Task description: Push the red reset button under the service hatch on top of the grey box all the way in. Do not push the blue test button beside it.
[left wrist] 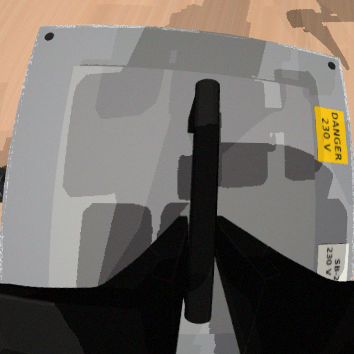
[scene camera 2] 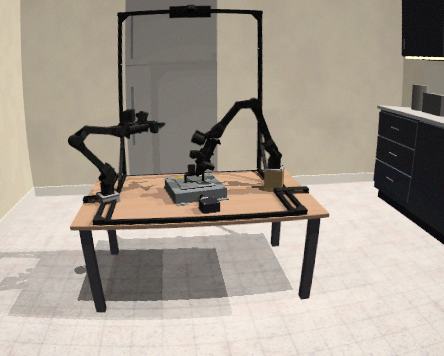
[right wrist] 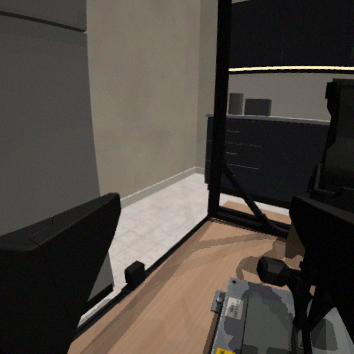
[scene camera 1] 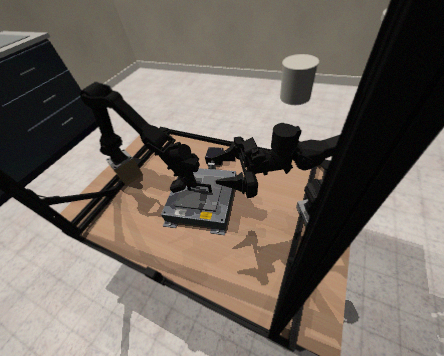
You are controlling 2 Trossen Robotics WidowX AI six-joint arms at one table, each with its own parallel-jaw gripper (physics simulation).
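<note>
The grey box [scene camera 1: 195, 220] [scene camera 2: 200, 192] [left wrist: 25, 150] [right wrist: 225, 327] lies on the table. Its hatch [scene camera 1: 197, 201] [left wrist: 120, 140] appears to lie flat on top and carries a raised black handle [scene camera 1: 208, 189] [left wrist: 205, 150]. My left gripper [scene camera 1: 191, 185] [left wrist: 199, 223] is shut on this handle, one finger on each side of the bar. My right gripper [scene camera 1: 215, 170] [scene camera 2: 162, 124] [right wrist: 206, 203] is open and empty, raised above the table and beside the box in scene camera 2. The red reset button and the blue test button do not show; the area under the hatch is hidden.
A small black block [scene camera 1: 215, 154] [scene camera 2: 209, 204] stands close to the box on the table. A brown block [scene camera 1: 129, 172] [scene camera 2: 274, 178] is at my left arm's base. Black frame rails and posts [scene camera 2: 260, 75] [right wrist: 221, 125] border the table. A yellow danger label [scene camera 1: 206, 215] [left wrist: 331, 135] is on the box.
</note>
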